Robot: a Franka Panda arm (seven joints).
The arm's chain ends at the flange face. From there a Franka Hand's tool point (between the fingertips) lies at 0.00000 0.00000 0.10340 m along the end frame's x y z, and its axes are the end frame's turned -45 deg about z.
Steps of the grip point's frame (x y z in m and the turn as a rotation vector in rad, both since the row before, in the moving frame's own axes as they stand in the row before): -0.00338 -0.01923 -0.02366 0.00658 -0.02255 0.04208; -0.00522 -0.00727 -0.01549 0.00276 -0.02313 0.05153; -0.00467 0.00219 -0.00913 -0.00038 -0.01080 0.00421; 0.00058 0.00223 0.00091 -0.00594 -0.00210 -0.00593; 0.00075 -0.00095 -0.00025 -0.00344 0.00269 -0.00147; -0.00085 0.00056 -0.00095 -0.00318 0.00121 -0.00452; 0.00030 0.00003 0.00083 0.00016 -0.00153 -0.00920
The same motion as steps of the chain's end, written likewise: -0.01383 -0.01233 -0.02363 -0.01129 -0.02060 0.04208; -0.00690 -0.00289 -0.01546 -0.01440 -0.01831 0.05153; -0.00099 0.00403 -0.00912 -0.00791 -0.00737 0.00421; 0.00170 0.00058 0.00091 -0.00569 0.00272 -0.00593; -0.00059 -0.00126 -0.00025 -0.00053 0.00433 -0.00147; -0.00053 0.00085 -0.00095 -0.00139 0.00310 -0.00452; 0.00036 -0.00029 0.00083 -0.00097 -0.00120 -0.00920
